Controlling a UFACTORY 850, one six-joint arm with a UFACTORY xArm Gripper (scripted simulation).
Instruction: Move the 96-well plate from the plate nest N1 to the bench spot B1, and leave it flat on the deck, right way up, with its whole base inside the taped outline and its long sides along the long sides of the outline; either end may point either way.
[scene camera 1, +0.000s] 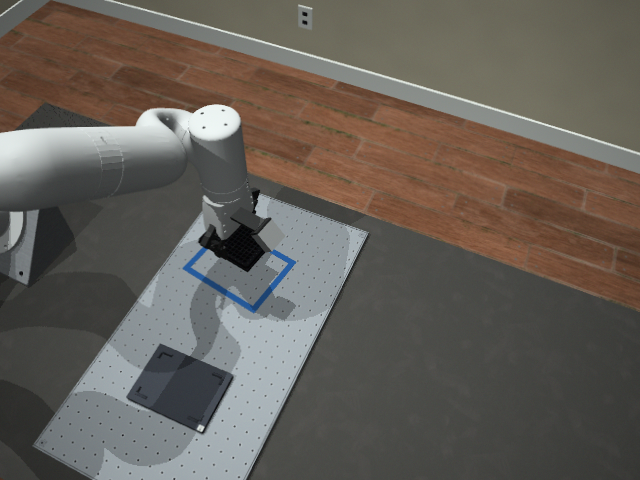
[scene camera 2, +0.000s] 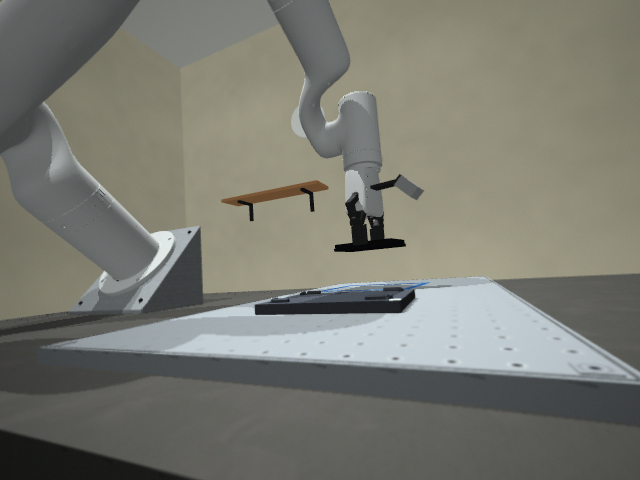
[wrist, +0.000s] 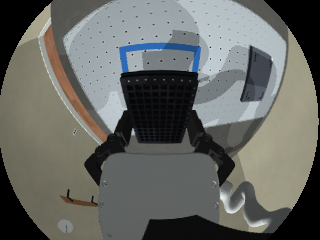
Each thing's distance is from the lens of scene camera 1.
gripper (scene camera 1: 235, 240): 1.15 m
black 96-well plate (scene camera 1: 245, 259): 1.11 m
